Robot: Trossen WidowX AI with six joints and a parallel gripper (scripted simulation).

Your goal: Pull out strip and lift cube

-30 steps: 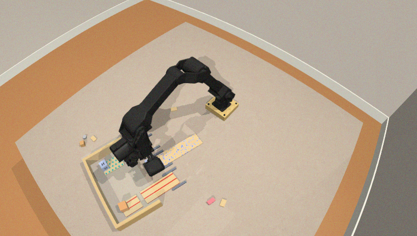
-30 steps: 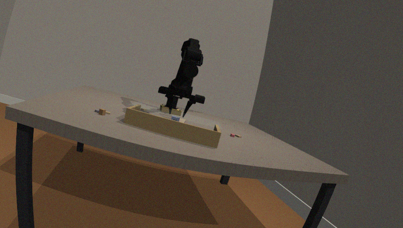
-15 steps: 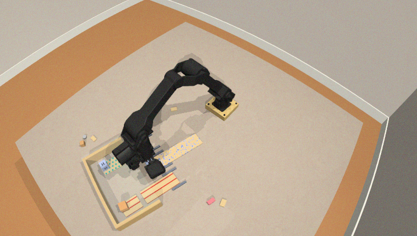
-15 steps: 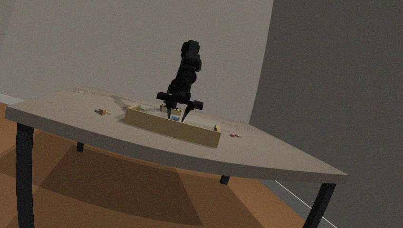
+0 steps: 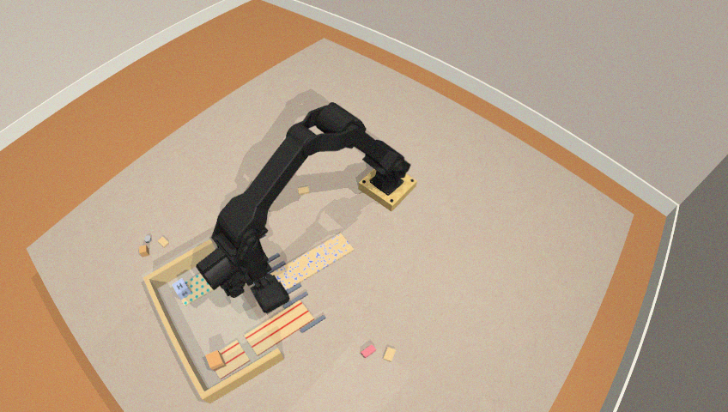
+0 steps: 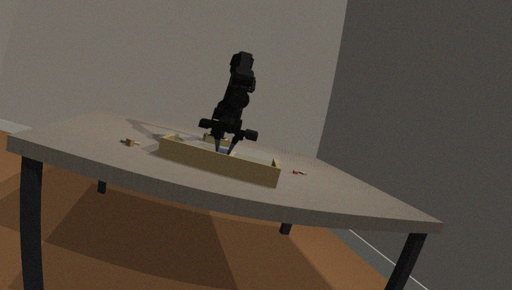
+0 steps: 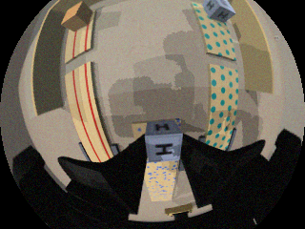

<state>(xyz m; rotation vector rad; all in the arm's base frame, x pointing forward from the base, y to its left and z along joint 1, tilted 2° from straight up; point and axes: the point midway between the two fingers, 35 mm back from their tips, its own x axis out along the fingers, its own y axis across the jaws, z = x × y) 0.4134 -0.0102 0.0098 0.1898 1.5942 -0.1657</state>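
My gripper tip is 4 cm short of the red-lined strip, 9 cm to the right of it and 1 cm above it. The rest, counted from my gripper tip: pink block 6 cm behind, 27 cm to the left, 1 cm below.
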